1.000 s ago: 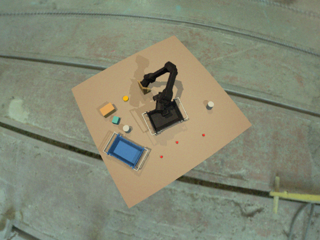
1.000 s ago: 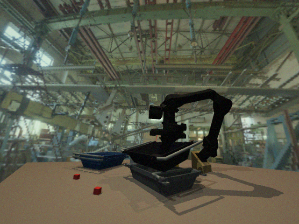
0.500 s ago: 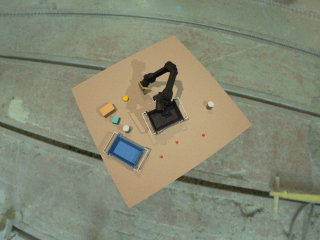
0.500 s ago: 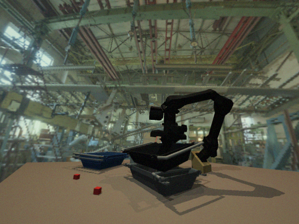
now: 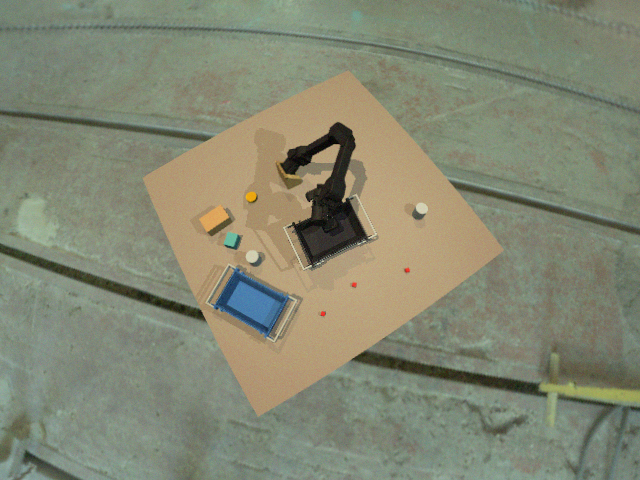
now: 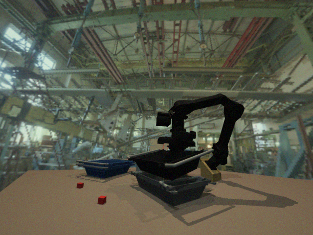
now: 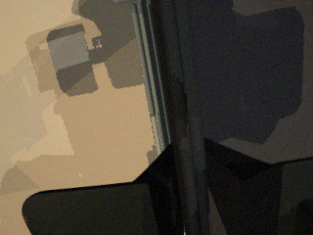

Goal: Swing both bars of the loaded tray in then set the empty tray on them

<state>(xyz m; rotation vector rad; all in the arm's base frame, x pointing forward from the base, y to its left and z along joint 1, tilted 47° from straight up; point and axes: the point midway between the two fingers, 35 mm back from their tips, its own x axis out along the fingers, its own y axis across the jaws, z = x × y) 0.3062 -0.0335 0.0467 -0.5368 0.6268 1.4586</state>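
Now: the black tray 8 cm ahead of my gripper tip, 2 cm above it and 1 cm to the right of it. Round my gripper tip: teal cube (39 cm to the right, 14 cm behind, 8 cm below); then orange box (41 cm to the right, 27 cm behind, 8 cm below); then yellow disc (30 cm behind, 22 cm to the right, 10 cm below).
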